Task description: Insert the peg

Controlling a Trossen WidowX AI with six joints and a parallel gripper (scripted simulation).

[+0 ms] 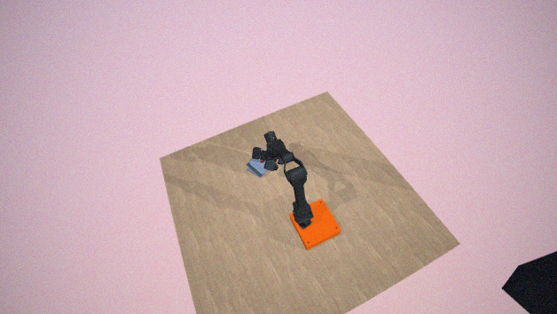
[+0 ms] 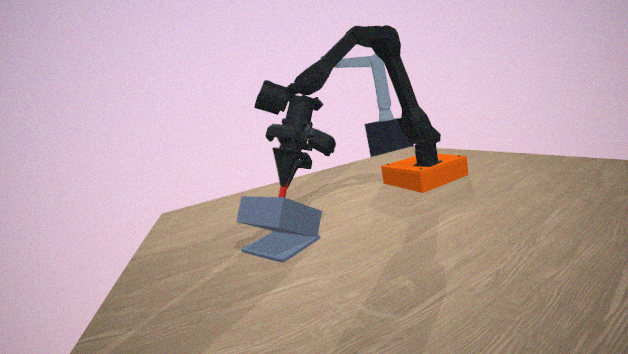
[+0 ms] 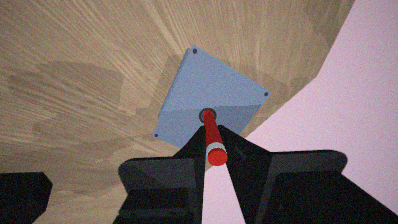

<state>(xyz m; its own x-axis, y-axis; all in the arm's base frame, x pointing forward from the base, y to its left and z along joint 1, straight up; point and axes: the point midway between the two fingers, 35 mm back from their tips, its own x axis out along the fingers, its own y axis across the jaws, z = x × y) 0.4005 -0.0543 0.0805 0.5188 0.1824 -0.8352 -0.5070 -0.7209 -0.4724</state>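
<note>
My gripper tip is 50 mm above the sloped panel, 30 mm short of it and 10 mm to the right of it. Also, from my gripper tip: red peg (10 mm behind, 10 mm above).
</note>
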